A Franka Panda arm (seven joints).
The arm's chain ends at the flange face. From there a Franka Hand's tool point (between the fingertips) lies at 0.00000 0.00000 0.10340 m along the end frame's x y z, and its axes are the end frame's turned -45 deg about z.
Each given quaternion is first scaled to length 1.
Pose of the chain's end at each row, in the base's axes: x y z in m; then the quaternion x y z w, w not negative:
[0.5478, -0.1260, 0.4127, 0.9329, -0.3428, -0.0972, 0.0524]
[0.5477, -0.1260, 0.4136, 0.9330, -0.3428, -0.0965, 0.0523]
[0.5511, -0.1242, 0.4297, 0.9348, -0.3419, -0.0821, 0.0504]
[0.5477, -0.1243, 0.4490, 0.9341, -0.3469, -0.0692, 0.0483]
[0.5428, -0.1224, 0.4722, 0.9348, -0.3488, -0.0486, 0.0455]
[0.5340, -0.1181, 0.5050, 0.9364, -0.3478, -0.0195, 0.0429]
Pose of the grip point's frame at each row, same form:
[0.5253, -0.1292, 0.3118, 0.9931, 0.0403, -0.1099, 0.0112]
[0.5254, -0.1292, 0.3127, 0.9931, 0.0403, -0.1092, 0.0114]
[0.5317, -0.1281, 0.3282, 0.9945, 0.0419, -0.0951, 0.0151]
[0.5309, -0.1287, 0.3471, 0.9957, 0.0370, -0.0824, 0.0181]
[0.5301, -0.1277, 0.3697, 0.9972, 0.0355, -0.0623, 0.0234]
[0.5271, -0.1250, 0.4021, 0.9982, 0.0370, -0.0344, 0.0322]

